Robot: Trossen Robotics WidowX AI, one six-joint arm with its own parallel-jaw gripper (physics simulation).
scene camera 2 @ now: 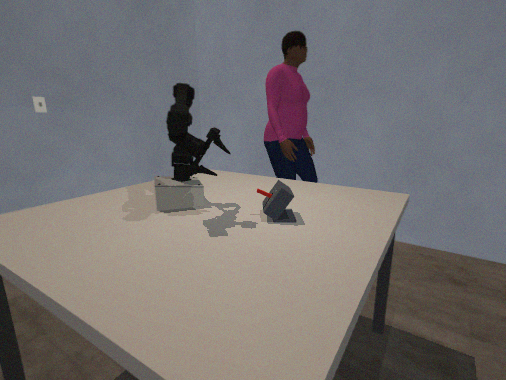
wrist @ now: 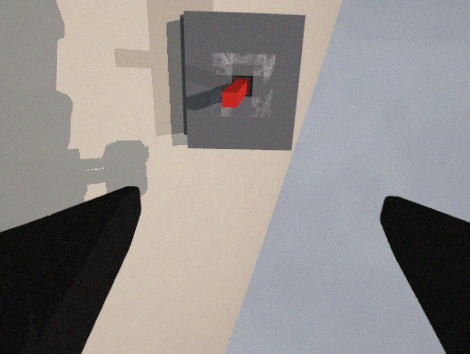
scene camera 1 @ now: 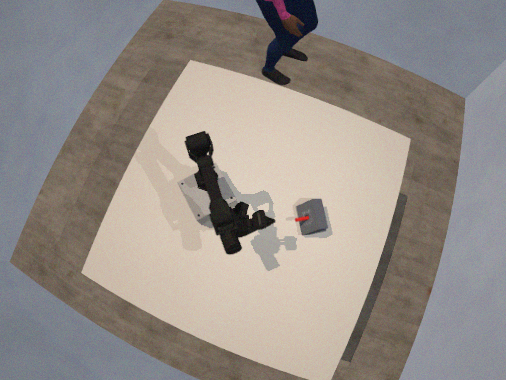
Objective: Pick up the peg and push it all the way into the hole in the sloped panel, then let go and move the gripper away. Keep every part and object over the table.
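Frame: origin at the arm's base, x back, y up, z left, level; millimetres.
Where they show: gripper, fingertip midpoint: point(scene camera 2: 223, 164) point(wrist: 262, 203) point(scene camera 1: 268, 223); arm's base, origin of the base link: point(scene camera 2: 181, 179).
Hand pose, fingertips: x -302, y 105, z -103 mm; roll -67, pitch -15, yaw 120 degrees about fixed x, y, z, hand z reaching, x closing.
Each offset is from my fingertips to the top centre of the thing. Level surfaces: height alone.
The red peg {dx -133, dy -92, dz +84 mm} point(scene camera 1: 302, 219) point(scene camera 2: 264, 193) point(wrist: 234, 93) sits with one end in the square hole of the grey sloped panel {dx -169, dy -73, dz +107 mm} point(scene camera 1: 315, 212) point(scene camera 2: 281, 200) point(wrist: 240, 132). Its other end sticks out of the panel's face toward the arm; how deep it goes inside is hidden. In the wrist view, dark gaps of the hole show beside the peg. My gripper point(scene camera 2: 223, 164) point(wrist: 262, 203) is wide open and empty, back from the panel and above the table, apart from the peg. In the scene camera 1 view its fingers overlap.
The arm's grey base block point(scene camera 1: 196, 200) point(scene camera 2: 172, 198) stands on the table {dy -201 mm} point(scene camera 1: 225, 310) point(scene camera 2: 200, 280), to the left of the panel. A person point(scene camera 1: 287, 35) point(scene camera 2: 288, 105) in a pink top stands beyond the table's far edge. Shadows of the arm fall between base and panel.
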